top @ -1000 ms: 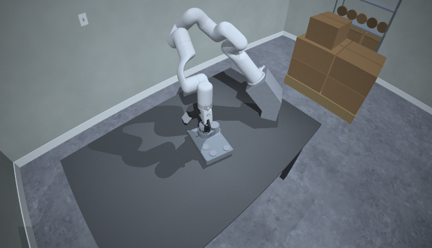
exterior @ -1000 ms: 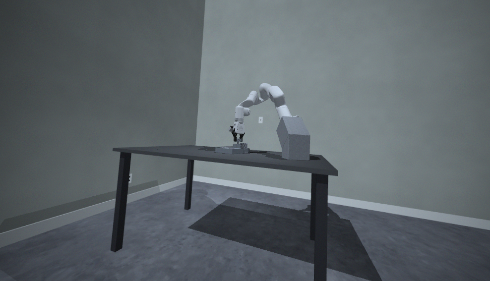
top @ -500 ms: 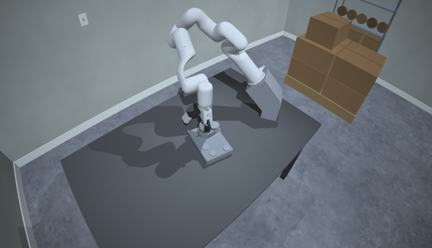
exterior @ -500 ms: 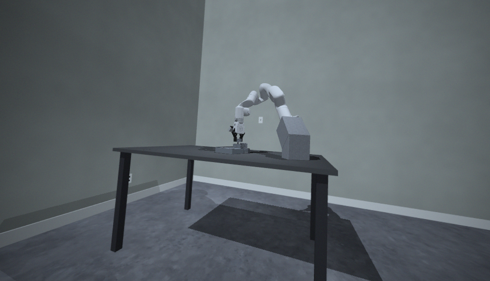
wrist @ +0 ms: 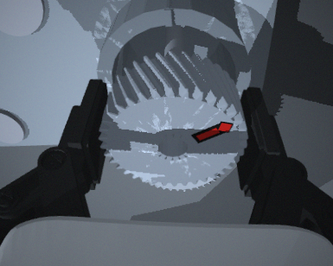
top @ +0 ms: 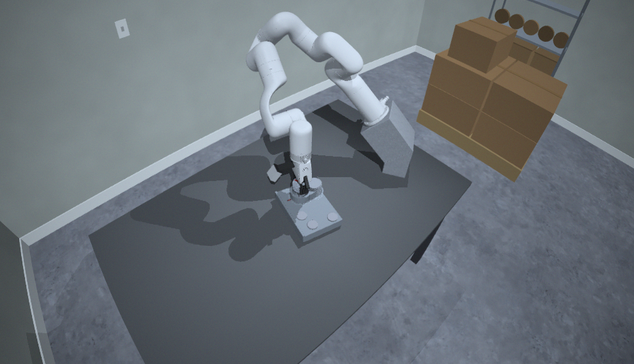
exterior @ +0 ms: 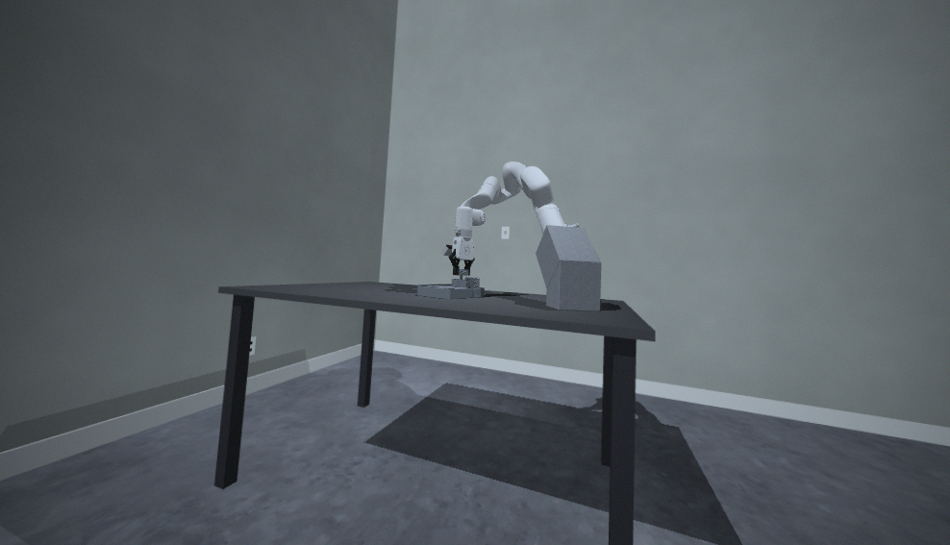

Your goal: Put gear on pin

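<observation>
The grey toothed gear is right at my hand.
</observation>
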